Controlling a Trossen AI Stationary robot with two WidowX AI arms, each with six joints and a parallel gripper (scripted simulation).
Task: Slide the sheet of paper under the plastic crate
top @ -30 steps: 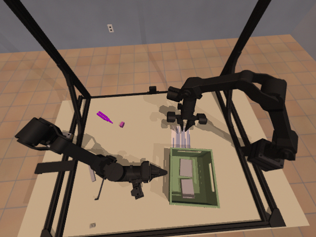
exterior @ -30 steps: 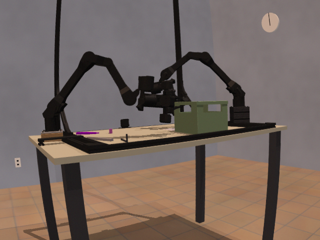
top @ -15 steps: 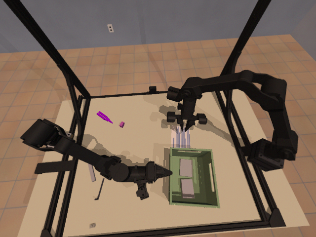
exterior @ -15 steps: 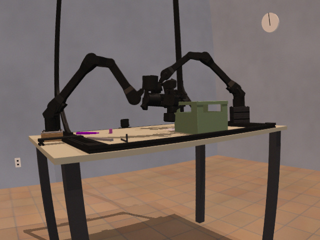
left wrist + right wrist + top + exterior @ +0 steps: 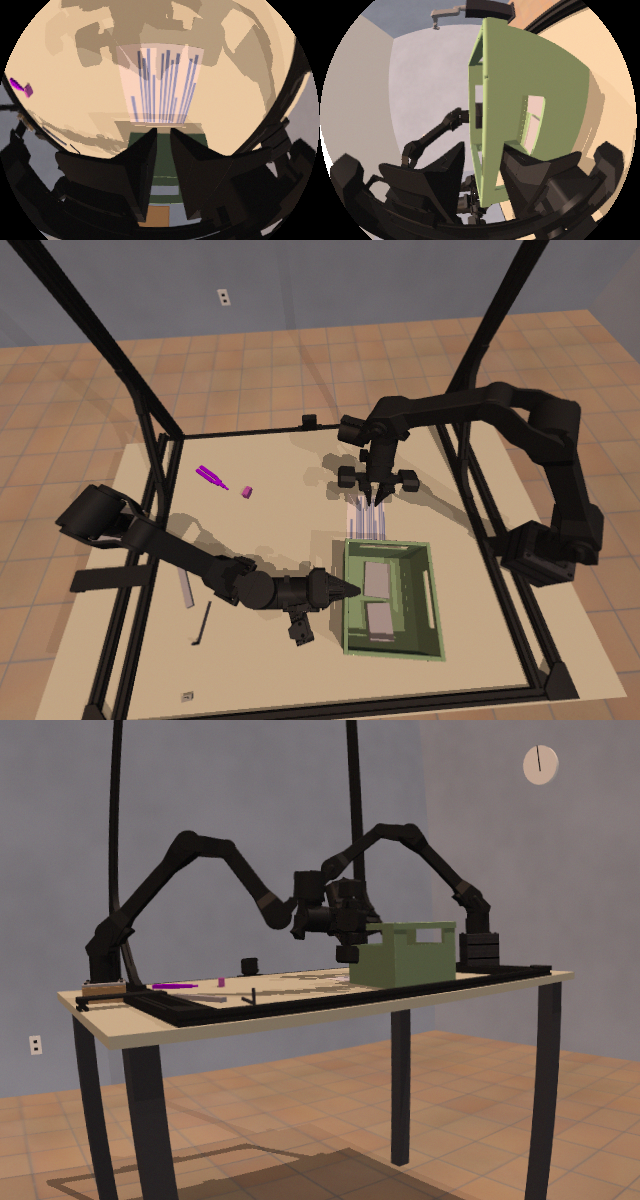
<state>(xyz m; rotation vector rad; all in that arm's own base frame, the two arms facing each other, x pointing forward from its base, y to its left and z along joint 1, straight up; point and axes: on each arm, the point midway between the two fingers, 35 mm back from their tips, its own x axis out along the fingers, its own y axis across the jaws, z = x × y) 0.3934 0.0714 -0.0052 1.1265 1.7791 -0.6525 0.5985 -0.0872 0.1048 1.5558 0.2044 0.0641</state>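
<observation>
Now: the sheet of paper 10 cm below my left hand, 3 cm ahead of it and 1 cm to the right of it. The rest, counted from my left hand: grey bar: 47 cm to the right, 22 cm ahead, 10 cm below; then green plastic crate: 23 cm ahead, 3 cm below, 2 cm to the left; then small purple block: 35 cm to the right, 9 cm below, 3 cm behind.
</observation>
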